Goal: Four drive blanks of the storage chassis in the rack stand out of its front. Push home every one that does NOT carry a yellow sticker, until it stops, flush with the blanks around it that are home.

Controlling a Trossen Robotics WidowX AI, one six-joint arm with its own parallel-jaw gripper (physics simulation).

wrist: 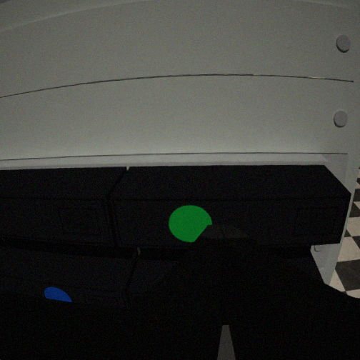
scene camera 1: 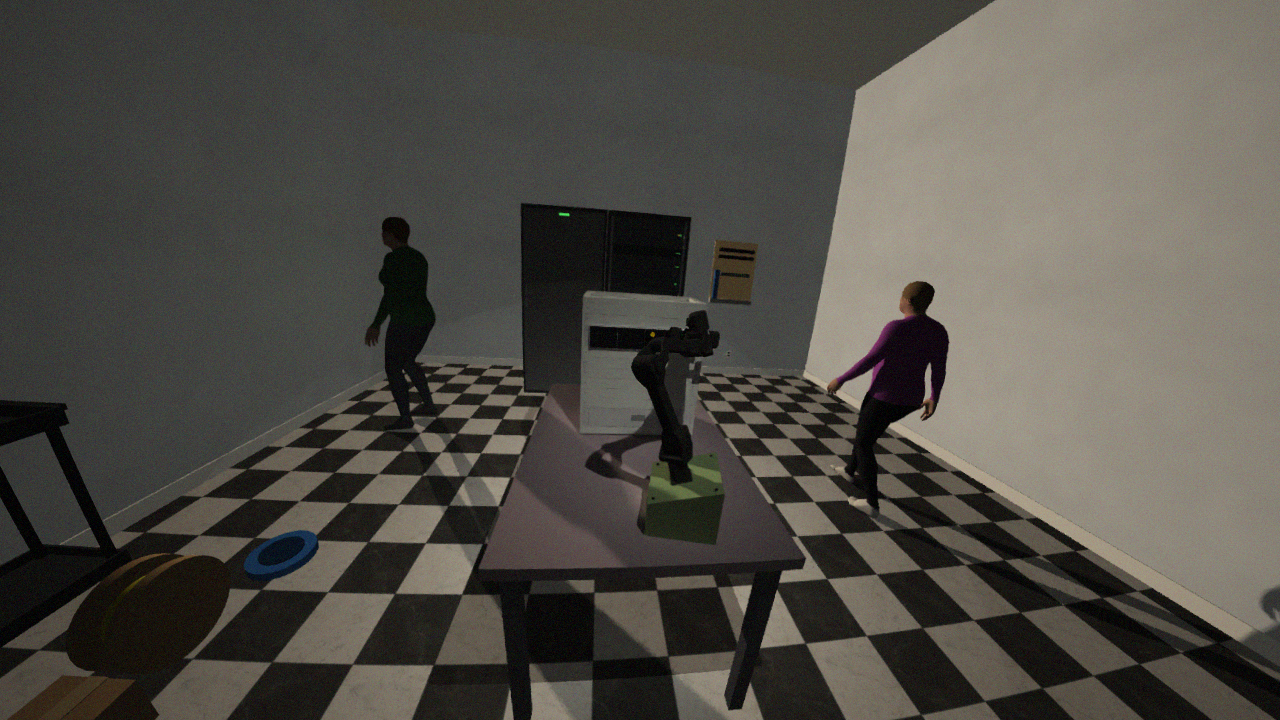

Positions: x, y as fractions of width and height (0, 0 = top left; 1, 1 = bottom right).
Scene:
rack: wrist 0.20, 0.40; scene camera 1 0.48, 0.56

